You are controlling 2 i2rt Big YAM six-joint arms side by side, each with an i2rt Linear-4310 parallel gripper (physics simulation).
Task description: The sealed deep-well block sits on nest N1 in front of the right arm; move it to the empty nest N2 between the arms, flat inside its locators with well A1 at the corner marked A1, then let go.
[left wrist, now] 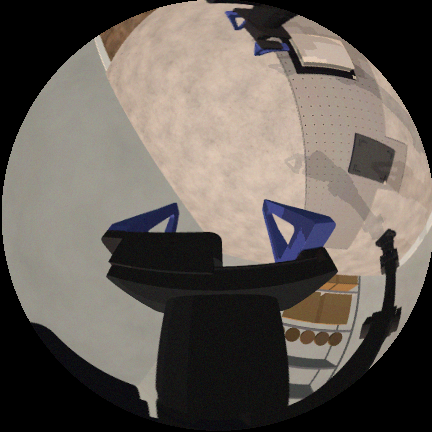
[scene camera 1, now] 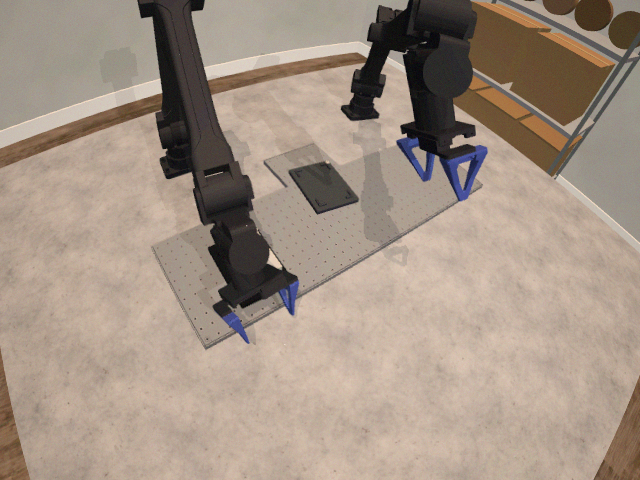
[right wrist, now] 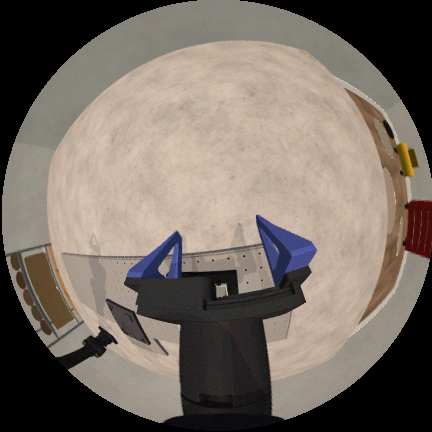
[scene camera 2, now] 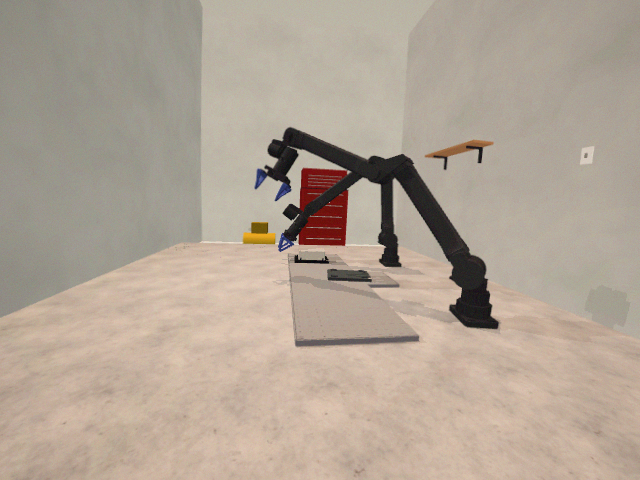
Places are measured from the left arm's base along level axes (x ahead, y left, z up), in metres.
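Pixels of known places: left gripper, fingertip midpoint: (left wrist: 219, 205) (scene camera 1: 443, 189) (scene camera 2: 265, 195); right gripper, fingertip midpoint: (left wrist: 246, 40) (scene camera 1: 270, 328) (right wrist: 215, 226) (scene camera 2: 279, 249); left arm's base, origin of the base link: (left wrist: 385, 237) (scene camera 1: 359, 113) (right wrist: 107, 334) (scene camera 2: 471, 318); right arm's base, origin of the base link: (scene camera 1: 183, 164) (scene camera 2: 389, 264).
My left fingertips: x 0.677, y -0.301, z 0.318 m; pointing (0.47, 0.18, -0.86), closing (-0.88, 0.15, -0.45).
For each thing: its top centre in the pictures, then the offset to it from my left fingertips. Level surfaces: height alone.
- pale sealed block, middle of its top: (right wrist: 201, 328) (scene camera 2: 311, 249) 0.161 m back, 0.253 m right, 0.251 m down
- black nest N1, middle of its top: (right wrist: 205, 314) (scene camera 1: 249, 260) (scene camera 2: 311, 256) 0.160 m back, 0.253 m right, 0.283 m down
- dark nest N2, middle of its top: (scene camera 1: 323, 182) (left wrist: 374, 161) (right wrist: 125, 325) (scene camera 2: 348, 272) 0.339 m back, 0.002 m right, 0.287 m down
- perforated board, its level: 0.305 m down
- thin grey plate, its level: 0.305 m down
The pale sealed block (scene camera 2: 312, 255) (left wrist: 322, 51) (right wrist: 220, 291) sits on the black nest N1 (scene camera 2: 310, 260) (right wrist: 227, 275); in scene camera 1 the right arm mostly hides it. The dark nest N2 (scene camera 1: 323, 186) (scene camera 2: 348, 274) (left wrist: 371, 157) (right wrist: 128, 321) is empty, with corner locators and a small white mark at one corner. My right gripper (scene camera 1: 270, 328) (scene camera 2: 280, 250) (right wrist: 215, 226) is open and empty, tilted, above and past the board's long edge beside N1, not around the block. My left gripper (scene camera 1: 443, 189) (scene camera 2: 266, 194) (left wrist: 219, 205) is open and empty, high above the board's other end.
The perforated board (scene camera 1: 180, 273) (scene camera 2: 351, 320) lies under both nests. A thin grey plate (scene camera 1: 273, 162) adjoins it behind N2. The arm bases stand behind the board. A shelf unit with brown boxes (scene camera 1: 563, 77) stands at the right of scene camera 1; a red cabinet (scene camera 2: 323, 217) stands in the background of scene camera 2.
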